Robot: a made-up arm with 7 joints. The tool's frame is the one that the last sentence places. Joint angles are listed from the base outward.
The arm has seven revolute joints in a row. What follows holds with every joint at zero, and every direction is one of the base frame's. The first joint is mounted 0.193 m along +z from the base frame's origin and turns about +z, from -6.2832 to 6.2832 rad. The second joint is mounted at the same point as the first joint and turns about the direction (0, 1, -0.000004), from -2.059 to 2.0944 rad. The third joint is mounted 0.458 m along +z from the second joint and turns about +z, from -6.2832 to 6.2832 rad. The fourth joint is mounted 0.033 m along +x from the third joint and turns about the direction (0, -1, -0.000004), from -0.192 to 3.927 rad. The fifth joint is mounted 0.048 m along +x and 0.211 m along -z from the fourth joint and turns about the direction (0, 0.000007, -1), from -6.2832 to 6.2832 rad. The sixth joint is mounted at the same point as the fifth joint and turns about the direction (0, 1, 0.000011), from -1.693 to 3.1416 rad. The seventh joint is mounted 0.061 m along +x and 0.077 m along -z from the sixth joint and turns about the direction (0, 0.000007, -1), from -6.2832 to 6.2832 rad. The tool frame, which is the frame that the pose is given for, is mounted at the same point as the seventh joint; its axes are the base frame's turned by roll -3.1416, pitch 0 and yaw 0 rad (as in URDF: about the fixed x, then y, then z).
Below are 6 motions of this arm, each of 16 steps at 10 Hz.
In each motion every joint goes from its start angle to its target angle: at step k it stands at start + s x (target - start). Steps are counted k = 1, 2, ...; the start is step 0. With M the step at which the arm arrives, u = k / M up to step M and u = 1 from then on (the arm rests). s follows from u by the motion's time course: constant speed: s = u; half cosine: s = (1 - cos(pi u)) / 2; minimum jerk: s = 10 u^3 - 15 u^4 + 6 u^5.
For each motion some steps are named. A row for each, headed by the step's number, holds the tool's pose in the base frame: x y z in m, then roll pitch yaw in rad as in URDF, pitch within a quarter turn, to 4 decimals.
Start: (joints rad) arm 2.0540 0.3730 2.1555 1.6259 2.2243 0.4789 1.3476
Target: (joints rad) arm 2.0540 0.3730 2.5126 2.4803 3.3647 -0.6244 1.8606
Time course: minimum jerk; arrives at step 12
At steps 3, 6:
3: -0.2626 -0.1046 0.7493 0.7483 0.5672 -0.8596
6: -0.2176 -0.0711 0.7973 0.9288 -0.0334 -0.5019

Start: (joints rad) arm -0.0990 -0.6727 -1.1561 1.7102 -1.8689 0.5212 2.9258
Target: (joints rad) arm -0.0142 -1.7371 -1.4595 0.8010 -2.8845 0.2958 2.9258
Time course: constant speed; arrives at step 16
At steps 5, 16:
5: -0.3350 -0.2955 0.5383 -1.5456 0.1680 2.9477
16: -0.2634 -0.2531 0.1878 -1.4690 0.1263 -2.6703

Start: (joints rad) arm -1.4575 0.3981 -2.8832 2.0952 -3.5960 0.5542 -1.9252
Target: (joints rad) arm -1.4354 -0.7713 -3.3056 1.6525 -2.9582 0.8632 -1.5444
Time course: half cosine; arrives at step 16
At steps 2, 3, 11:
2: -0.0678 0.0298 0.8910 0.0516 -0.3612 -0.3627
3: -0.0689 0.0727 0.8853 -0.0287 -0.3726 -0.3101
11: -0.0502 0.5617 0.5332 -1.1058 -0.0469 0.0297

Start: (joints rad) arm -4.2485 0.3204 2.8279 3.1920 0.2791 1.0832 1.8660
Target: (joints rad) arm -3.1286 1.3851 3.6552 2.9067 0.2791 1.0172 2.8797
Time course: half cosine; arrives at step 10
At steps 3, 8, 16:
3: -0.2306 0.2876 0.8577 -0.5146 0.1905 -1.8939
8: -0.7000 0.1086 0.4740 -0.6361 -0.1657 -0.1152
16: -0.7310 0.0419 0.4038 -0.7315 -0.1842 0.0929

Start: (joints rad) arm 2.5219 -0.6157 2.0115 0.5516 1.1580 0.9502 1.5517
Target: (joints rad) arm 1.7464 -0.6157 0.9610 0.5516 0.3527 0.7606 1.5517
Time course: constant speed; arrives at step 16
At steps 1, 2, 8, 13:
1: 0.0408 -0.2871 0.3099 2.8359 -0.0128 1.9147
2: 0.0131 -0.2854 0.3181 2.8782 -0.0230 1.8523
8: -0.1262 -0.2198 0.3717 3.1170 -0.0969 1.4506
13: -0.1818 -0.1178 0.4176 -2.9907 -0.1652 1.0814

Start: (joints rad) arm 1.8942 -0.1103 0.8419 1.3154 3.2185 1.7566 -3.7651
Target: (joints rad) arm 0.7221 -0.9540 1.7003 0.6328 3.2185 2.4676 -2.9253
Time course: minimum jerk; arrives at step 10
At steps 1, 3, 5, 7, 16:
1: -0.2675 0.0717 0.7366 0.0049 0.0147 -1.0419
3: -0.2609 0.0173 0.7216 0.0798 0.1292 -0.9648
5: -0.3124 -0.0684 0.6313 0.4087 0.2041 -0.7736
7: -0.3959 -0.0621 0.4808 0.7614 -0.0401 -0.6788
16: -0.4218 -0.0261 0.3974 0.8871 -0.2507 -0.7069

